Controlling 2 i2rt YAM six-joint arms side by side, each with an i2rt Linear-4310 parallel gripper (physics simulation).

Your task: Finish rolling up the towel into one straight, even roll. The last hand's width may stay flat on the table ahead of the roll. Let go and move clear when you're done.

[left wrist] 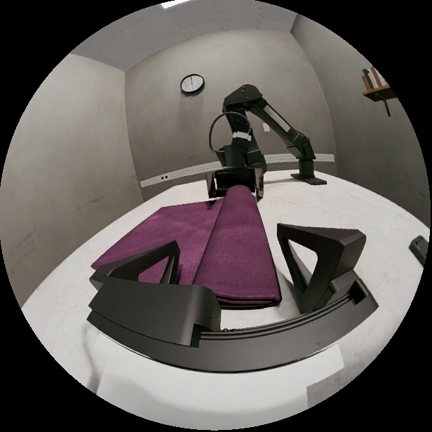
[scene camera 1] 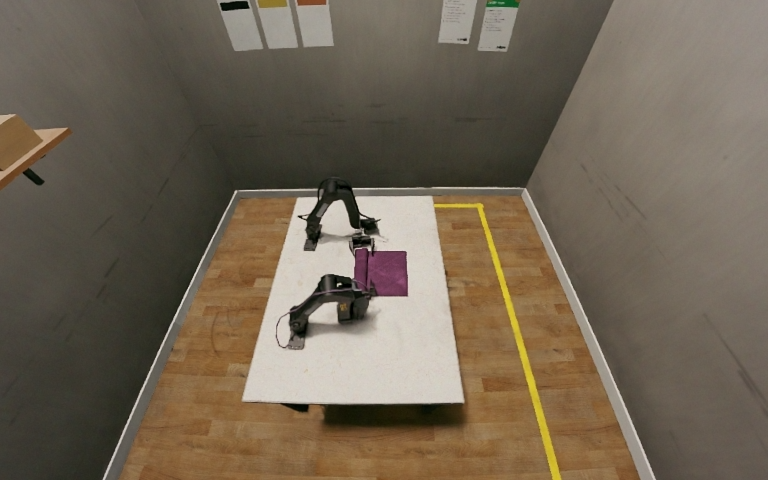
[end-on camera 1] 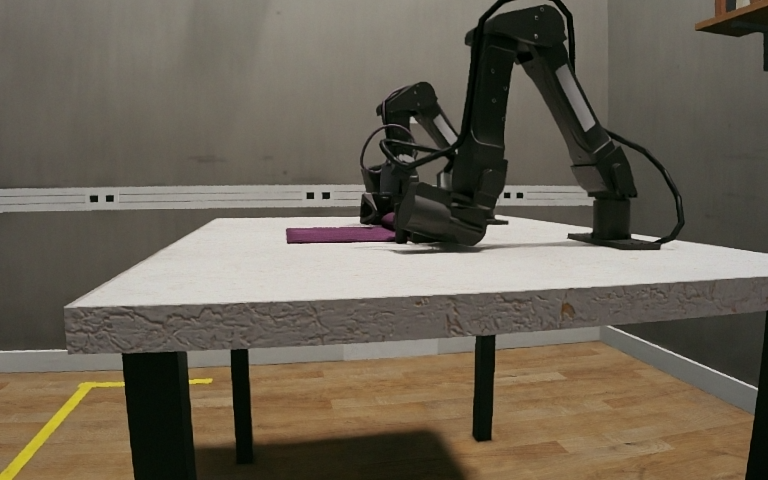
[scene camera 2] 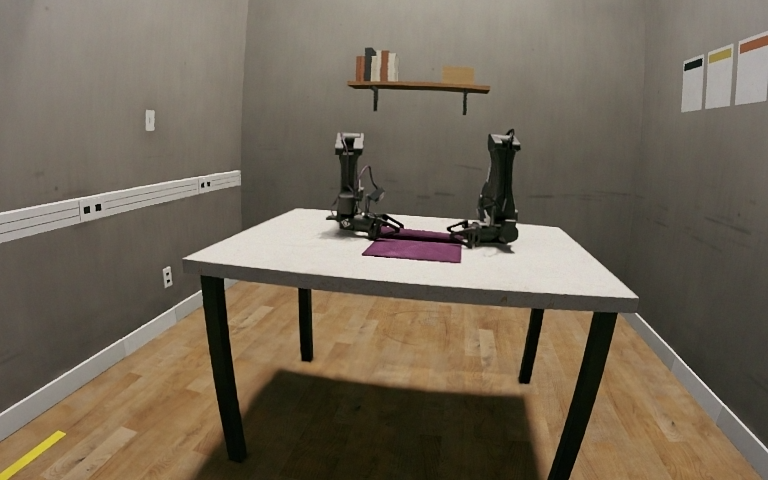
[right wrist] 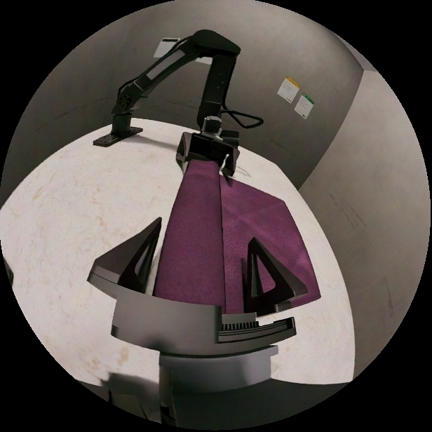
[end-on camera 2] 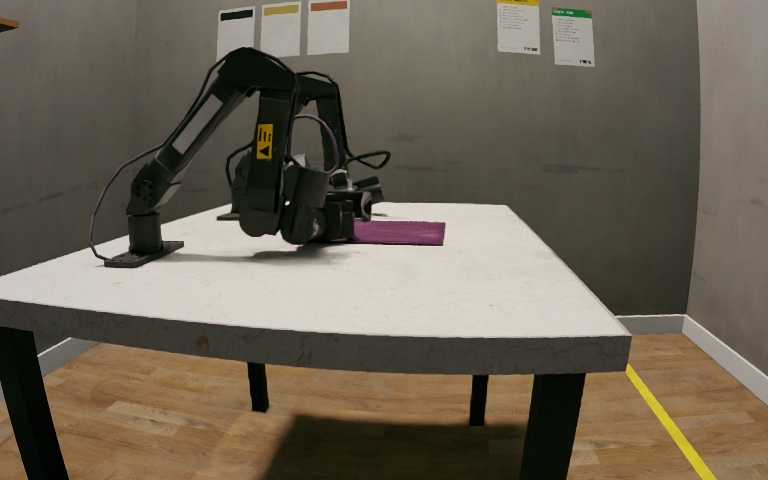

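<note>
The purple towel has a straight, somewhat flattened roll (scene camera 1: 361,266) (left wrist: 240,255) (right wrist: 195,240) along one side. Its flat part (scene camera 1: 390,274) (scene camera 2: 416,250) (end-on camera 1: 334,234) (end-on camera 2: 404,233) extends to the right of the roll in scene camera 1. My left gripper (scene camera 2: 458,234) (left wrist: 225,238) is open, low at the roll's upper end in scene camera 1. Its fingers stand apart on either side of the roll; layered edges show at that end. My right gripper (scene camera 2: 390,229) (right wrist: 208,231) is open at the opposite end, its fingers also on either side of the roll. Its own gripper body hides that end in the right wrist view.
The towel lies on a white table (scene camera 1: 396,362) (scene camera 2: 271,249). The two arm bases (scene camera 1: 296,342) (scene camera 1: 310,244) stand near the table's left edge in scene camera 1. A wall shelf (scene camera 2: 419,86) holds books and a box behind the arms in scene camera 2.
</note>
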